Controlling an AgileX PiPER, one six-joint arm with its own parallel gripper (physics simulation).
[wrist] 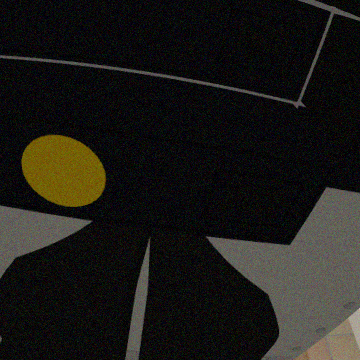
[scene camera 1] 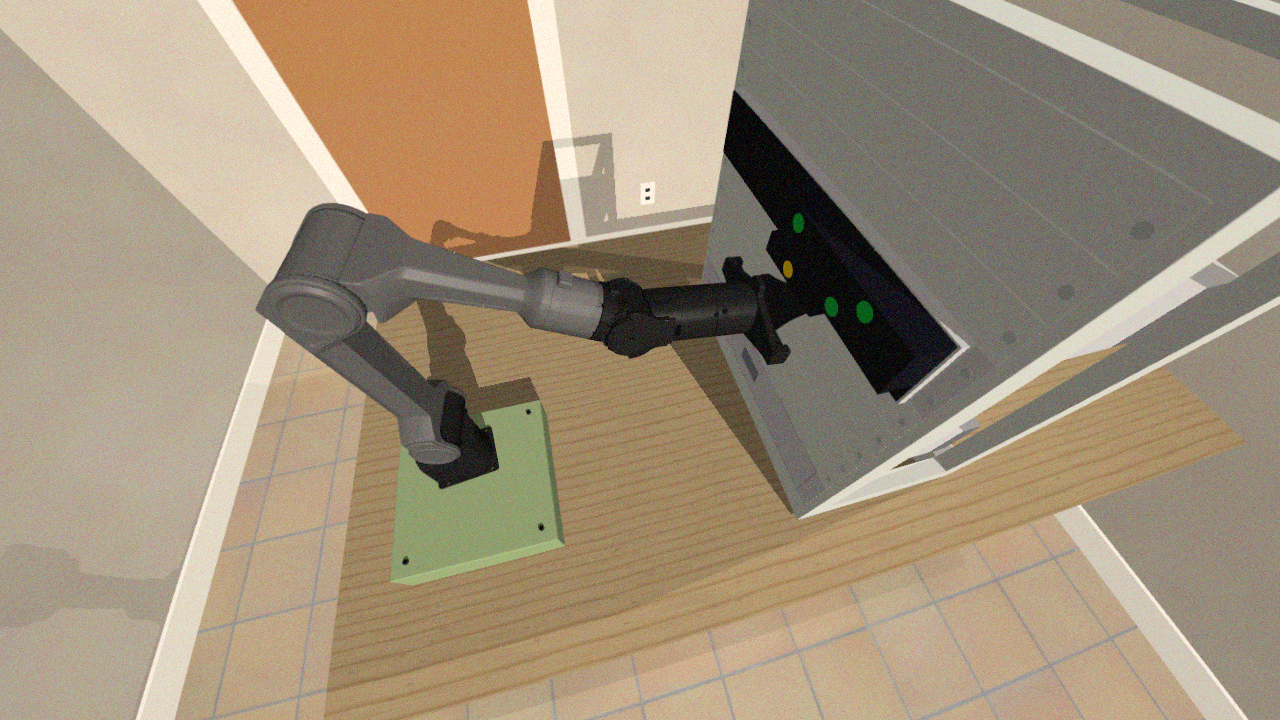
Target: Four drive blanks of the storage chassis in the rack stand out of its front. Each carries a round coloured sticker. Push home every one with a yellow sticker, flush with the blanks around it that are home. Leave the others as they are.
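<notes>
The black storage chassis (scene camera 1: 904, 335) sits in the grey rack (scene camera 1: 1011, 179). A yellow sticker (scene camera 1: 787, 268) (wrist: 63, 170) marks a dark blank whose end stands out of the front in the scene view. Green stickers show at an upper one (scene camera 1: 798, 222), a middle one (scene camera 1: 831, 306) and a right one (scene camera 1: 863, 311). My gripper (scene camera 1: 808, 302) (wrist: 150, 233) is shut and empty, with a thin sliver showing between its fingers below the tips. In the wrist view its tips are at the dark front's lower edge, right of and below the yellow sticker. Contact and exact blank depths are too dark to tell.
The arm's base stands on a green plate (scene camera 1: 483, 528) on the wooden table top (scene camera 1: 626, 501). The rack's grey lower front panel lies below the chassis. A wall with an outlet (scene camera 1: 647, 193) and an orange door (scene camera 1: 429, 107) are behind.
</notes>
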